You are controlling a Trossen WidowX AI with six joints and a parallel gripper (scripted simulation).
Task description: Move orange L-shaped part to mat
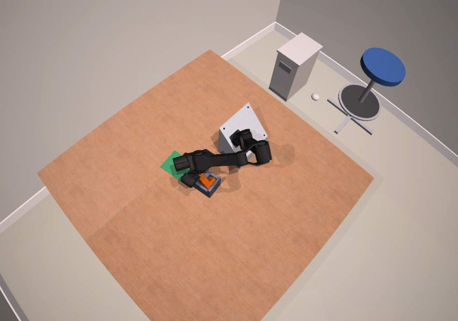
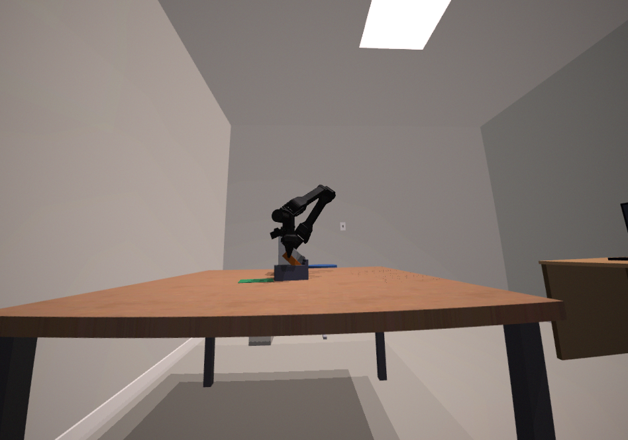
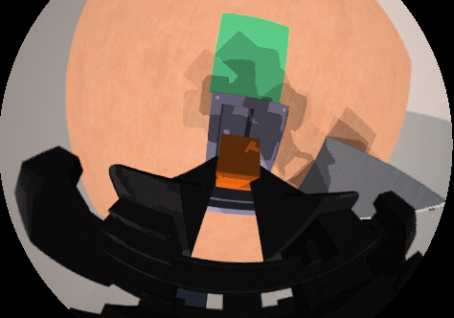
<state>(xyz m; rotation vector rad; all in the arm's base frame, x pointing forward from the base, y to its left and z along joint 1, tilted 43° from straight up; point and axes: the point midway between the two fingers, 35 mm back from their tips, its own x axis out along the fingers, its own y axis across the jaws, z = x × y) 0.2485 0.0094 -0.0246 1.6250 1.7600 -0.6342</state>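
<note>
Right now the green mat is 140 mm to the right of my gripper tip, 110 mm below it and 10 mm ahead of it. From my gripper tip the other things lie so: orange L-shaped part: 30 mm to the left, 30 mm below, 20 mm behind.
</note>
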